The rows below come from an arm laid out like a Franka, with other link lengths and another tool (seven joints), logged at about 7 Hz.
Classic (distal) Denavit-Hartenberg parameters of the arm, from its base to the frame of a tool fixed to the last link. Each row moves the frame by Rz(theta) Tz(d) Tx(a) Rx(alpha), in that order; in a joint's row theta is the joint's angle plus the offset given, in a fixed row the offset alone. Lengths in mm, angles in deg.
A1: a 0  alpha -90  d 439.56  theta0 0
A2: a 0  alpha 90  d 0  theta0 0
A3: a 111.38  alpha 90  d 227.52  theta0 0
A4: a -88.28  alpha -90  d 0  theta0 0
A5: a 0  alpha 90  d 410.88  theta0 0
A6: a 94.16  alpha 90  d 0  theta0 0
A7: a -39.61  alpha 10.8  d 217  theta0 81.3
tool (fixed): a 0  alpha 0  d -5.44  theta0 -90
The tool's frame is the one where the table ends.
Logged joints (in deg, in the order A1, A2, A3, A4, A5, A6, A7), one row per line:
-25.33, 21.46, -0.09, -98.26, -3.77, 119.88, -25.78
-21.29, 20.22, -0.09, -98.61, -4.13, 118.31, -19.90
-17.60, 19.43, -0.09, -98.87, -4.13, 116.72, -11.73
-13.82, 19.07, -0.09, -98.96, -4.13, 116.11, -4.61
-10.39, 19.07, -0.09, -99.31, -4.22, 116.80, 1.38
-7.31, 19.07, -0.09, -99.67, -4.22, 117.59, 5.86
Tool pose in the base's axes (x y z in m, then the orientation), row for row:
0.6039, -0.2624, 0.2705, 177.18, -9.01, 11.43
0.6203, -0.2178, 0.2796, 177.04, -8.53, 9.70
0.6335, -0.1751, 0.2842, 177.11, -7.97, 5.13
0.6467, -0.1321, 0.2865, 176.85, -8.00, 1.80
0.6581, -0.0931, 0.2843, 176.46, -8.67, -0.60
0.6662, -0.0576, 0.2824, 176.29, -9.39, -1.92
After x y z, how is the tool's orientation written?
As angles about the fixed x, y, z axes (roll, pitch, yaw), in degrees.
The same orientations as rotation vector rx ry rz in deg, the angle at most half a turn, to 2 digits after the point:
176.67, 17.33, 14.35
176.66, 14.65, 13.56
176.87, 7.61, 12.52
176.53, 2.43, 12.42
175.92, -1.33, 13.31
175.53, -3.41, 14.32

